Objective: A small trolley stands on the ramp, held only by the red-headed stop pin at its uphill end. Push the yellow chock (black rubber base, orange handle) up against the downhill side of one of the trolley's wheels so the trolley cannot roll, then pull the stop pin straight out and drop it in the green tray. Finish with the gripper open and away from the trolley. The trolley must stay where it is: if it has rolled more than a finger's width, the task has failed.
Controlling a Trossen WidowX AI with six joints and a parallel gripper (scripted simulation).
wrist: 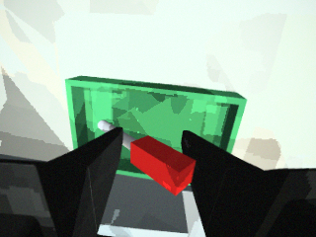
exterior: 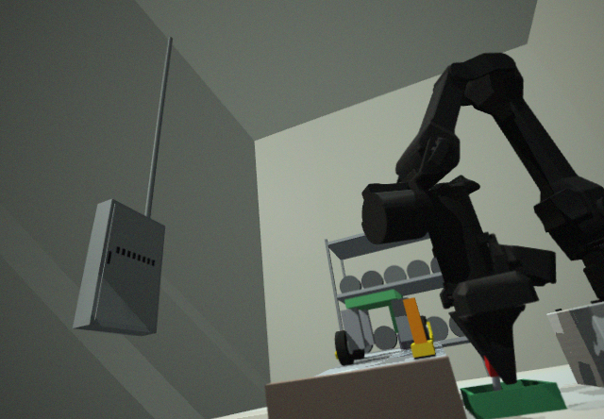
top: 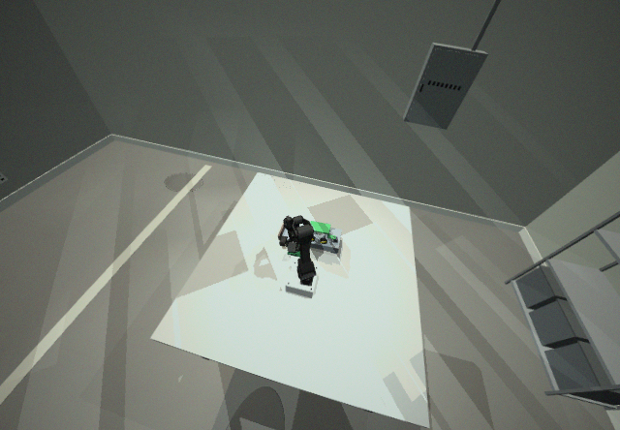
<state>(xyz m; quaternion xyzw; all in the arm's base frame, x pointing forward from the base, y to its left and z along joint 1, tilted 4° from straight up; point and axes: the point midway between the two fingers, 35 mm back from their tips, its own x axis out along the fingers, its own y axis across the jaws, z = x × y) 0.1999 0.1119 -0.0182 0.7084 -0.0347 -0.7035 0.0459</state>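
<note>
Now: gripper tip 1 cm to the left of the red-headed stop pin, 1 cm below it and 1 cm short of it. Round my gripper tip: yellow chock: 7 cm ahead, 5 cm above, 3 cm to the right; green tray: 3 cm below, 1 cm ahead; grey ramp: 12 cm ahead, 11 cm to the right, 2 cm above.
</note>
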